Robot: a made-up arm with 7 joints. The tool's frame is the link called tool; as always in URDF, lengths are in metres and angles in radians. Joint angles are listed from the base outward. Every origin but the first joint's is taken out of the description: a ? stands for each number. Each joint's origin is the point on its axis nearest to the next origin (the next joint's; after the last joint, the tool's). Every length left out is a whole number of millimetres.
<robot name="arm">
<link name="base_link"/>
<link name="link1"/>
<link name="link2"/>
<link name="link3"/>
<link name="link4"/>
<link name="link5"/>
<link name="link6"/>
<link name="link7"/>
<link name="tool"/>
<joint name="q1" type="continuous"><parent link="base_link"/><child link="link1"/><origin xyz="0 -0.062 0.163"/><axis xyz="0 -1 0"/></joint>
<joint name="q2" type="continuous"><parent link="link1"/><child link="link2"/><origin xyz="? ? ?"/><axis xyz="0 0 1"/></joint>
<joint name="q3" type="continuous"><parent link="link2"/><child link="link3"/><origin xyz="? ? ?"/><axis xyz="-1 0 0"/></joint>
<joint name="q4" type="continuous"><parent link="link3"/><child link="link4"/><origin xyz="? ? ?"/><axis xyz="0 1 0"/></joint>
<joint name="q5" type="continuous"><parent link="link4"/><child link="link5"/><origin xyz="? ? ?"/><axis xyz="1 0 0"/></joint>
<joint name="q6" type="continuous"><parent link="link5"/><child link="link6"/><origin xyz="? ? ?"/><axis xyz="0 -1 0"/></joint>
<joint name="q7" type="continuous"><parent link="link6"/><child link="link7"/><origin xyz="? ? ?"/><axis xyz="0 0 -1"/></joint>
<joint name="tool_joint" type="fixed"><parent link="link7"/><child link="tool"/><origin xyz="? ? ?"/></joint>
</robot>
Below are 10 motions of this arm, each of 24 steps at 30 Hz.
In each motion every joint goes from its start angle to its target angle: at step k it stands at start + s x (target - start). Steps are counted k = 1, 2, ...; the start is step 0. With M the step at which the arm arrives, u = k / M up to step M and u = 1 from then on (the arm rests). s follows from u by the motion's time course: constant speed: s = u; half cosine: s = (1 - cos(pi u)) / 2; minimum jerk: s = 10 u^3 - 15 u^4 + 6 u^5.
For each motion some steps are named. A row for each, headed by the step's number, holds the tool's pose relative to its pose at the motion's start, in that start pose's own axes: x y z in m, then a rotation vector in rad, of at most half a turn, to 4 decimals.
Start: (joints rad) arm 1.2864 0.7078 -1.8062 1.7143 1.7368 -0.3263 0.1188
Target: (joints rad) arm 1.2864 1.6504 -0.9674 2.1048 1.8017 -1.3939 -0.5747
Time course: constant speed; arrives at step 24
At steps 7, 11, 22, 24:
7: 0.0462 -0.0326 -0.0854 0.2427 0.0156 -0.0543
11: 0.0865 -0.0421 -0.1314 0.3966 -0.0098 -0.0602
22: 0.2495 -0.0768 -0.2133 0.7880 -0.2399 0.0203
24: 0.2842 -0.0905 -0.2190 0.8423 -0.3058 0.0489

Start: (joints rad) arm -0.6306 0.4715 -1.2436 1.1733 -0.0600 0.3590 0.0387
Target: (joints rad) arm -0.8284 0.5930 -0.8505 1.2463 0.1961 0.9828 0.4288
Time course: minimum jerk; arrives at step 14
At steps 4, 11, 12, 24:
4: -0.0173 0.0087 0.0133 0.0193 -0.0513 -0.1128
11: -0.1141 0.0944 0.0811 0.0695 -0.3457 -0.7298
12: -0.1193 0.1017 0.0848 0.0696 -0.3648 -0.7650
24: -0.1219 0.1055 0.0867 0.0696 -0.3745 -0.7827

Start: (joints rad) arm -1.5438 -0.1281 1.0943 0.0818 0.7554 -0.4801 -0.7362
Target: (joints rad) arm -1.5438 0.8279 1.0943 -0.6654 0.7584 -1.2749 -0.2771
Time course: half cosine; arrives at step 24
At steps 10, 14, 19, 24:
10: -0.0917 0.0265 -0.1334 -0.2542 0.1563 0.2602
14: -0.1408 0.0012 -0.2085 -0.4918 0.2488 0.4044
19: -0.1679 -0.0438 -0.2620 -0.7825 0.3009 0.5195
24: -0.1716 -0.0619 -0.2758 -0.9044 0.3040 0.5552

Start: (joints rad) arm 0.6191 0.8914 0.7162 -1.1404 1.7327 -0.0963 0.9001
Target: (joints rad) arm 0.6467 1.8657 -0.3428 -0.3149 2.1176 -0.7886 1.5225
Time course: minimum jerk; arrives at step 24
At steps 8, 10, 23, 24:
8: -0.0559 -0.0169 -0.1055 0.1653 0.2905 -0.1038
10: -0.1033 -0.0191 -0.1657 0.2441 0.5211 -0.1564
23: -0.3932 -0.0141 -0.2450 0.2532 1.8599 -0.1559
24: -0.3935 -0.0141 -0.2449 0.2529 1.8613 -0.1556

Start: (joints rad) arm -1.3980 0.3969 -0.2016 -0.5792 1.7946 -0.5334 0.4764
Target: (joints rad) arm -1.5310 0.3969 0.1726 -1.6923 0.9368 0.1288 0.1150
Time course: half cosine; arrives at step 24
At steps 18, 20, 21, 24:
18: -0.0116 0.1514 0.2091 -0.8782 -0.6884 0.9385
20: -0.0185 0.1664 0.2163 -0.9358 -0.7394 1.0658
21: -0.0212 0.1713 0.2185 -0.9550 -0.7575 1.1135
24: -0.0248 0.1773 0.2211 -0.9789 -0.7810 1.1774

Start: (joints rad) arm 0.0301 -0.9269 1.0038 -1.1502 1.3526 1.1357 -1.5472
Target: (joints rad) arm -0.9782 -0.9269 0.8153 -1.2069 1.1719 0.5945 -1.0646
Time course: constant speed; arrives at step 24
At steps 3, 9, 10, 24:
3: -0.0111 -0.0323 -0.0548 0.1685 0.0175 -0.0690
9: -0.0366 -0.0695 -0.1731 0.5028 0.0798 -0.2037
10: -0.0412 -0.0720 -0.1933 0.5580 0.0937 -0.2253
24: -0.1098 -0.0050 -0.4484 1.3126 0.3948 -0.4746

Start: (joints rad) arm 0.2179 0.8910 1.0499 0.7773 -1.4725 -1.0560 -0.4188
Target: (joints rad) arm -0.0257 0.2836 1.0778 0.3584 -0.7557 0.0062 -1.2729
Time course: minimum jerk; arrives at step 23
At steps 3, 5, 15, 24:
3: 0.0059 -0.0035 0.0051 -0.0025 -0.0194 0.0319
5: 0.0228 -0.0131 0.0208 -0.0101 -0.0775 0.1266
15: 0.1425 -0.1091 0.2423 -0.1388 -0.8727 1.1491
24: 0.1579 -0.1503 0.3042 -0.2076 -1.1644 1.3663

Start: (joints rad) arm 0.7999 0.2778 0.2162 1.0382 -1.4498 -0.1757 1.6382
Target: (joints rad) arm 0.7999 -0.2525 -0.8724 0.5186 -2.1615 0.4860 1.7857
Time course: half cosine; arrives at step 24
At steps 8, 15, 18, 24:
8: -0.0214 0.0212 -0.1115 0.3094 0.1227 -0.1416
15: -0.1445 0.0862 -0.2395 0.6780 0.3564 -0.5458
18: -0.2014 0.1180 -0.2513 0.7478 0.4300 -0.7263
24: -0.2494 0.1497 -0.2447 0.7797 0.4860 -0.8949

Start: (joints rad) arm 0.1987 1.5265 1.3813 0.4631 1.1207 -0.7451 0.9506
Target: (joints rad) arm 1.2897 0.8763 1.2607 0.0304 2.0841 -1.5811 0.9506
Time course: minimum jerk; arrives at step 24
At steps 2, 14, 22, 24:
2: 0.0001 0.0045 -0.0029 -0.0004 0.0029 -0.0010
14: 0.2389 0.5243 -0.3082 0.0104 0.2147 0.0296
22: 0.4947 0.7062 -0.3660 -0.0357 0.1584 0.1308
24: 0.4988 0.7082 -0.3661 -0.0372 0.1567 0.1323

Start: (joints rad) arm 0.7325 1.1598 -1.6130 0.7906 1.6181 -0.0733 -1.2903
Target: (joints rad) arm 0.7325 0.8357 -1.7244 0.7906 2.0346 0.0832 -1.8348
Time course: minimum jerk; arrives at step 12
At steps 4, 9, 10, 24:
4: 0.0172 0.0035 0.0087 0.0142 -0.0967 0.1858
9: 0.0527 0.0204 0.0393 0.0337 -0.4278 0.7446
10: 0.0545 0.0219 0.0420 0.0333 -0.4622 0.7950
24: 0.0554 0.0226 0.0434 0.0329 -0.4802 0.8209

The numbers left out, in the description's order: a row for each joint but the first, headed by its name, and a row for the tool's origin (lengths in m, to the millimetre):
q2: -0.327 0 0.086
q3: 0.175 0.384 0
q4: 0 -0.12 0.04
q5: -0.283 0 0.075
q6: 0 -0.049 0.094
q7: 0.079 0 0.054
tool: 0.07 -0.107 0

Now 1 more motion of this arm.
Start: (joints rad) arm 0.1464 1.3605 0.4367 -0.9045 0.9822 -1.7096 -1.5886
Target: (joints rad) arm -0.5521 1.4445 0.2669 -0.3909 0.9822 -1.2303 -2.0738
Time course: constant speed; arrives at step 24
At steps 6, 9, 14, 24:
6: 0.0583 0.1246 0.0877 -0.1639 -0.1764 0.3037
9: 0.0718 0.1957 0.1290 -0.2486 -0.2613 0.4521
14: 0.0698 0.3223 0.1901 -0.3932 -0.3989 0.6933
24: -0.0227 0.5774 0.2676 -0.6930 -0.6647 1.1466

